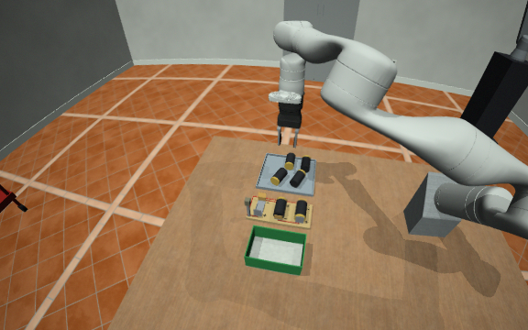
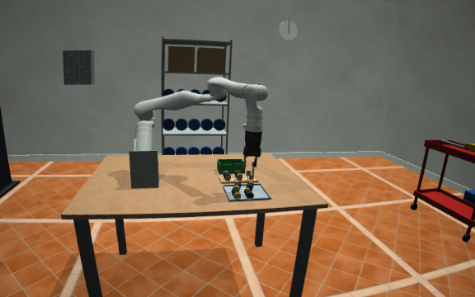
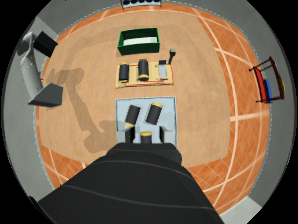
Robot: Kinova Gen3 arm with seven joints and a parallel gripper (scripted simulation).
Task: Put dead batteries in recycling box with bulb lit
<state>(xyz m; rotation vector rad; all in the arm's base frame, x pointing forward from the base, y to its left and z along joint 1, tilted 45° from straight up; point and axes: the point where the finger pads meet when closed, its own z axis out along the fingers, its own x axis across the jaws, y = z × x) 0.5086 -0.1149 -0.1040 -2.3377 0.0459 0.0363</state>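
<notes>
My hand is 150 mm above the grey tray and 10 mm past it. The rest, counted from my hand: green recycling box 330 mm to the left, 140 mm below, 20 mm behind.
</notes>
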